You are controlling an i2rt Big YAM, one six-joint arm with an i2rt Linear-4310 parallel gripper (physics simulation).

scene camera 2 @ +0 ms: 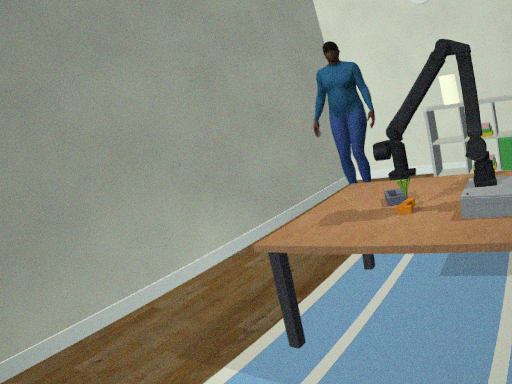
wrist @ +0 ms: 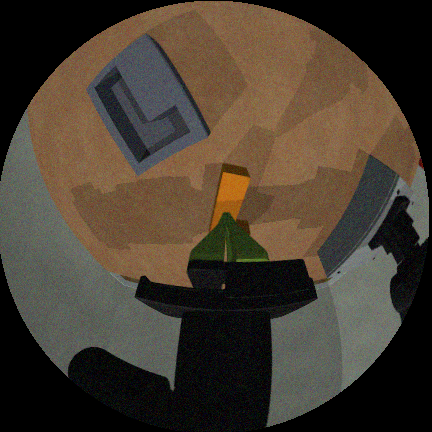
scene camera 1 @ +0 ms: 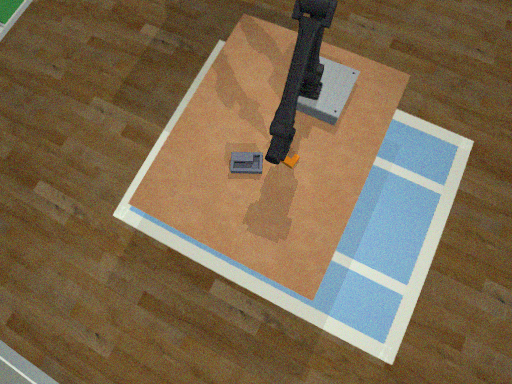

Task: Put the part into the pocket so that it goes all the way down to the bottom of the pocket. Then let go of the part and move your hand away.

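Seen in the pictures: gripper, fingertip midpoint: (scene camera 2: 405, 195) (wrist: 225, 216); arm's base at its link origin: (scene camera 2: 485, 182) (wrist: 388, 220) (scene camera 1: 307, 89).
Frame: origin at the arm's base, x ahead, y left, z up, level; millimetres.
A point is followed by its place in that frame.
The orange L-shaped part (scene camera 1: 291, 160) @(z -46, x 332, y 30 mm) (scene camera 2: 406, 208) @(z -53, x 319, y 54 mm) (wrist: 232, 187) @(z -45, x 319, y -44 mm) lies on the table, outside the pocket. The grey-blue block (scene camera 1: 244, 157) @(z -40, x 383, y -172 mm) (scene camera 2: 395, 199) @(z -51, x 388, y -88 mm) (wrist: 150, 80) @(z -39, x 378, y -171 mm) with the L-shaped pocket sits apart from it, at upper left in the wrist view; its pocket is empty. My gripper (scene camera 2: 405, 195) @(z -23, x 328, y -22 mm) (wrist: 225, 216) @(z -23, x 328, y -22 mm) is shut with nothing between its green fingers. It points down over the part, and its fingers hide the part's near end in the wrist view. Whether the tips touch the part, I cannot tell. In scene camera 1 the arm hides the fingers.
The arm's grey base (scene camera 1: 335, 92) @(z 0, x -21, y 125 mm) (scene camera 2: 485, 206) @(z -36, x 12, y 181 mm) (wrist: 357, 215) @(z -41, x 78, y 15 mm) stands on the brown table (scene camera 1: 200, 175) @(z -75, x 515, y -343 mm) (scene camera 2: 300, 240) @(z -75, x 683, y 260 mm). A person (scene camera 2: 340, 90) stands beyond the table, and a shelf unit (scene camera 2: 433, 135) stands by the far wall.
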